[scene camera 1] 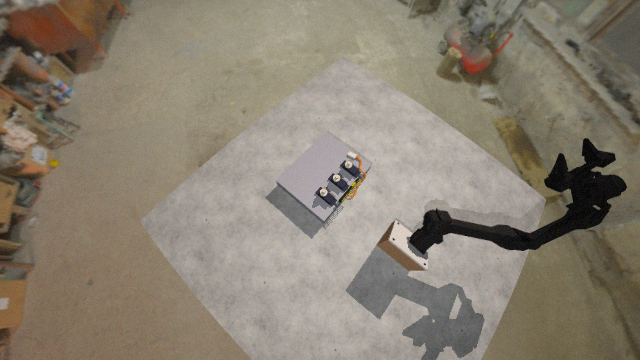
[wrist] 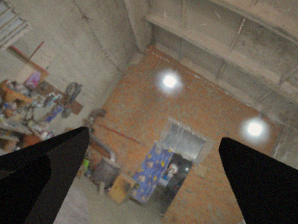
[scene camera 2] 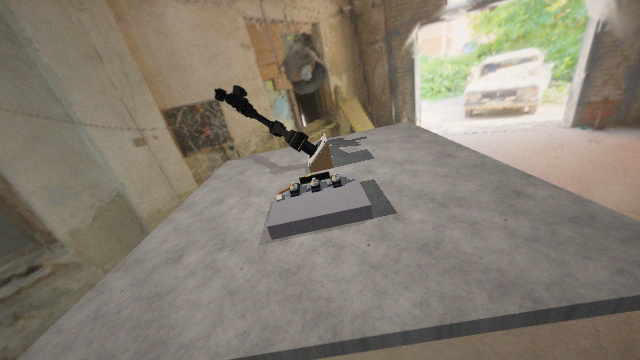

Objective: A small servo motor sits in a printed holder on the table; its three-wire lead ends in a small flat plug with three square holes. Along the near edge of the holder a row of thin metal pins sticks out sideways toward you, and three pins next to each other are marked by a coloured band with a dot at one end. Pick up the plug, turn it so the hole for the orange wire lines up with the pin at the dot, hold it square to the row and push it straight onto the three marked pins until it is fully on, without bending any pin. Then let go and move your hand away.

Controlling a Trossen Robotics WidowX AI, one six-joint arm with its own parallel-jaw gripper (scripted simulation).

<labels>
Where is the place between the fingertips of the gripper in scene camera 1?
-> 573, 146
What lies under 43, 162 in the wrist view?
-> The gripper.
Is the gripper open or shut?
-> Open.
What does the gripper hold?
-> Nothing.
</labels>
